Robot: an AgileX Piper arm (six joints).
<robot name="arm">
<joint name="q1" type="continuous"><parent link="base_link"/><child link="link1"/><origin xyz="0.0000 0.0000 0.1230" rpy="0.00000 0.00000 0.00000"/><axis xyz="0 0 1"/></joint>
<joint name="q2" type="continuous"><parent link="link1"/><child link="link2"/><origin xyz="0.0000 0.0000 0.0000" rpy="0.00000 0.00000 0.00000"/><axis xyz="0 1 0"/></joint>
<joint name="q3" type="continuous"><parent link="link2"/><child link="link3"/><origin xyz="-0.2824 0.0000 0.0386" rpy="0.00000 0.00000 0.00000"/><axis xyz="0 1 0"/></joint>
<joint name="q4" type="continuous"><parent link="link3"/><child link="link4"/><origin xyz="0.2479 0.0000 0.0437" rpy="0.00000 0.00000 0.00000"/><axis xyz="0.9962 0 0.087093"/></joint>
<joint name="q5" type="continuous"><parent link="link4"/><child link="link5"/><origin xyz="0.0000 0.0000 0.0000" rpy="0.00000 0.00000 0.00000"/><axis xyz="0 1 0"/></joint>
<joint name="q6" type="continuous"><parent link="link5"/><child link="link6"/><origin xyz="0.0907 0.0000 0.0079" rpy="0.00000 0.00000 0.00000"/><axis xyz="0.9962 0 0.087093"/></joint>
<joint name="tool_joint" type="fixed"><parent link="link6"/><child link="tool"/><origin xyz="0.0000 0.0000 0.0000" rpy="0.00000 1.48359 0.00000"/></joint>
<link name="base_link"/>
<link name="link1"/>
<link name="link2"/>
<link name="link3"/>
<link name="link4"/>
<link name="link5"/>
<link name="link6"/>
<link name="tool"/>
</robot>
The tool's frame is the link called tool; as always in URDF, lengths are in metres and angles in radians. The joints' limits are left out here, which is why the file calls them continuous.
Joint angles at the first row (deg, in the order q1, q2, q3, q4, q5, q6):
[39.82, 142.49, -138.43, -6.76, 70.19, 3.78]
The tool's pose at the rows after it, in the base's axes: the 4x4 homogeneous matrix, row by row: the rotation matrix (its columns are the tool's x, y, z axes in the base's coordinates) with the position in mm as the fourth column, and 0 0 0 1 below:
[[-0.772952 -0.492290 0.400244 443.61], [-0.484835 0.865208 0.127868 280.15], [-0.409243 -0.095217 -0.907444 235.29], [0 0 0 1]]
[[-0.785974 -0.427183 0.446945 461.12], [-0.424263 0.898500 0.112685 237.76], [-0.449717 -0.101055 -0.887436 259.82], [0 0 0 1]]
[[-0.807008 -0.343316 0.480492 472.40], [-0.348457 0.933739 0.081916 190.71], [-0.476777 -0.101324 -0.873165 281.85], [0 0 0 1]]
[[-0.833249 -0.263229 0.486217 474.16], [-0.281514 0.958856 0.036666 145.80], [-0.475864 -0.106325 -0.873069 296.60], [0 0 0 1]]
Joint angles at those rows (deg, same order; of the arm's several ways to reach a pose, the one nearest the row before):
[33.40, 139.29, -138.43, -6.93, 70.24, 3.55]
[28.42, 136.59, -138.43, -6.93, 70.25, 2.41]
[23.15, 133.21, -136.76, -6.93, 70.19, 2.18]
[18.33, 129.09, -132.47, -7.22, 70.07, 2.18]

